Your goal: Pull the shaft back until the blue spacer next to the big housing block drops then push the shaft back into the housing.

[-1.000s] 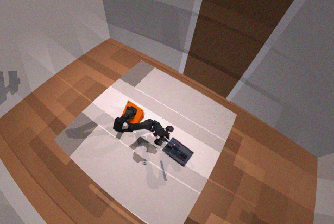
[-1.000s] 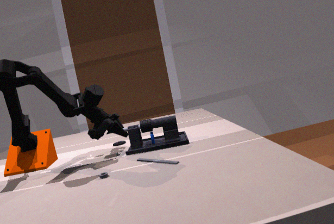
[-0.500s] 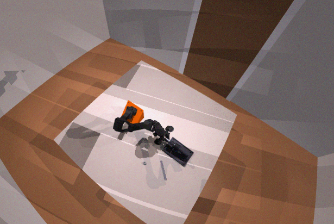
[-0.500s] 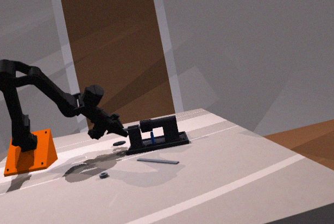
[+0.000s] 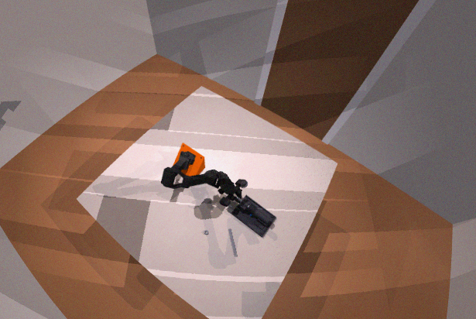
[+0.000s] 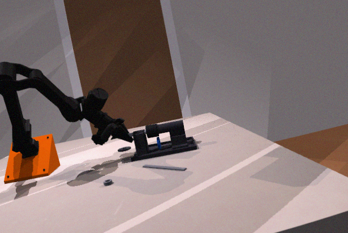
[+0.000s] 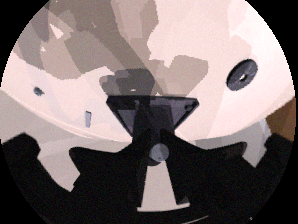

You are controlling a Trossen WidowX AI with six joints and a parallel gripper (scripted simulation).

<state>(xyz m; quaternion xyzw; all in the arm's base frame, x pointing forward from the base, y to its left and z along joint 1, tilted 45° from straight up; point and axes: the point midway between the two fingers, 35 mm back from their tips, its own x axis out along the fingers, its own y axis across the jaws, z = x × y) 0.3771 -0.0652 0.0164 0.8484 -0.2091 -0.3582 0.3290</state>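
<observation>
Now: gripper tip 50 mm short of the grey shaft, 30 mm below it and 10 mm to the left of it. Round my gripper tip: flat bar: 210 mm to the right, 80 mm ahead, 50 mm below; then blue spacer: 90 mm ahead, 20 mm below, 10 mm to the right.
</observation>
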